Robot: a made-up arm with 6 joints. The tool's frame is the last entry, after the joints.
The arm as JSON. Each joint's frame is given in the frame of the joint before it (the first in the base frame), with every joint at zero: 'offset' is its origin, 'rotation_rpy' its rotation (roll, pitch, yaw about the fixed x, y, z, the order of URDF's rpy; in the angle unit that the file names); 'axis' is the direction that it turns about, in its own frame. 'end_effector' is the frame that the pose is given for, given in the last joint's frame.
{
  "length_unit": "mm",
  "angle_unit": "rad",
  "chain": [
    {
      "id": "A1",
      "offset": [
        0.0,
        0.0,
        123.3
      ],
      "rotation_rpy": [
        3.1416,
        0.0,
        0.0
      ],
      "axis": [
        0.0,
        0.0,
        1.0
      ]
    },
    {
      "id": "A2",
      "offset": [
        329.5,
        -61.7,
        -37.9
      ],
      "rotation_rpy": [
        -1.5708,
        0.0,
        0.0
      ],
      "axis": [
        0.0,
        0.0,
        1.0
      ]
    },
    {
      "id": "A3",
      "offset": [
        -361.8,
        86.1,
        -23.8
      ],
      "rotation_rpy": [
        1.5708,
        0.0,
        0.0
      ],
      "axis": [
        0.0,
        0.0,
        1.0
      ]
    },
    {
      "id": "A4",
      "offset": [
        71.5,
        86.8,
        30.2
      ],
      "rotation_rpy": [
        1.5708,
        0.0,
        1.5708
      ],
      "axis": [
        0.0,
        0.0,
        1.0
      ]
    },
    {
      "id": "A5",
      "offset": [
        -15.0,
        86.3,
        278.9
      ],
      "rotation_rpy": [
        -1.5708,
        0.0,
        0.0
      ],
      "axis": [
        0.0,
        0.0,
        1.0
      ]
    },
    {
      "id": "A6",
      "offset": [
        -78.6,
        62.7,
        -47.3
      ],
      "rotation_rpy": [
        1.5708,
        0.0,
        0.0
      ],
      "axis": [
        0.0,
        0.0,
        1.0
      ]
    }
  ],
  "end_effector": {
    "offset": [
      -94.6,
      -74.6,
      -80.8
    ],
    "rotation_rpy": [
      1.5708,
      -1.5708,
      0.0
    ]
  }
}
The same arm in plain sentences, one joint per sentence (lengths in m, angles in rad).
The arm has six revolute joints in a row. What follows holds with every joint at zero, and every direction is one of the base frame's. Joint 1 sits 0.1233 m along +z from the base frame's origin and rotates about -z. Joint 2 sits 0.3295 m along +x and 0.0617 m along +y and 0.0379 m along +z from joint 1 and rotates about -y. Joint 3 sits 0.3618 m along -x and 0.0238 m along +y and 0.0861 m along +z from joint 2 and rotates about -z. Joint 4 sits 0.0715 m along +x and 0.0868 m along -y and 0.0302 m along -z from joint 3 and rotates about +x. Joint 5 sits 0.2789 m along +x and 0.0150 m along +y and 0.0863 m along -z from joint 4 and rotates about -z. Joint 6 sits 0.0627 m along -x and 0.0786 m along +y and 0.0473 m along +z from joint 5 and rotates about +x. The tool frame, which is the frame that the pose is given for, sits 0.0808 m along -x and 0.0946 m along +y and 0.0746 m along +z from joint 6; its axes are the base frame's turned by roll 0.0000, pitch 0.0000 and yaw 0.0000 rad (as in URDF: about the fixed x, then y, then z).
